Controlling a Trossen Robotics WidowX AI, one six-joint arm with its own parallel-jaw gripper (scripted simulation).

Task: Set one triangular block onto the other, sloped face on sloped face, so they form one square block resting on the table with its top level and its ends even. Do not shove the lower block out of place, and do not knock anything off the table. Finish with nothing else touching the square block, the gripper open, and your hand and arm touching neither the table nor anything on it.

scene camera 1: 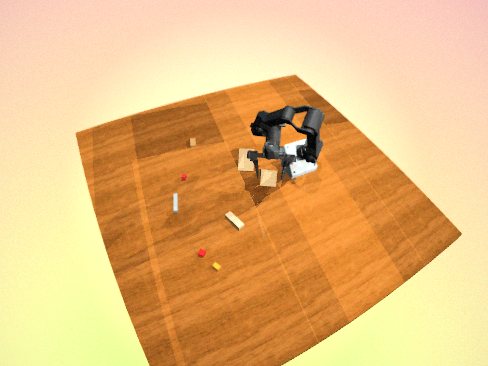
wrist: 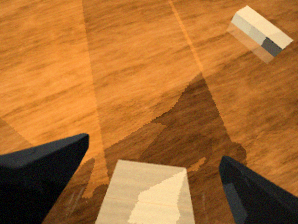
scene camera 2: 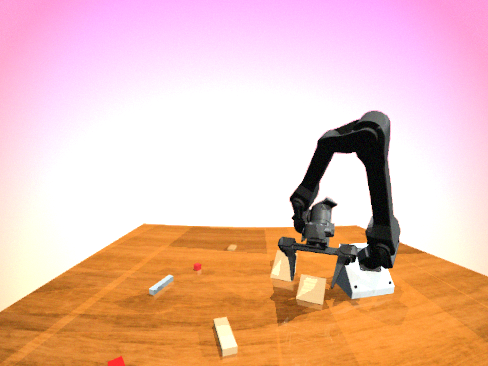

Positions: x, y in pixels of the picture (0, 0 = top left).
Labels:
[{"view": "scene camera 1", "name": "my gripper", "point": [269, 178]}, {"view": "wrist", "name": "my gripper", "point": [154, 151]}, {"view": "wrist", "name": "cream bar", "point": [258, 28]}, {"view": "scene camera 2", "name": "my gripper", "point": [311, 284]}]

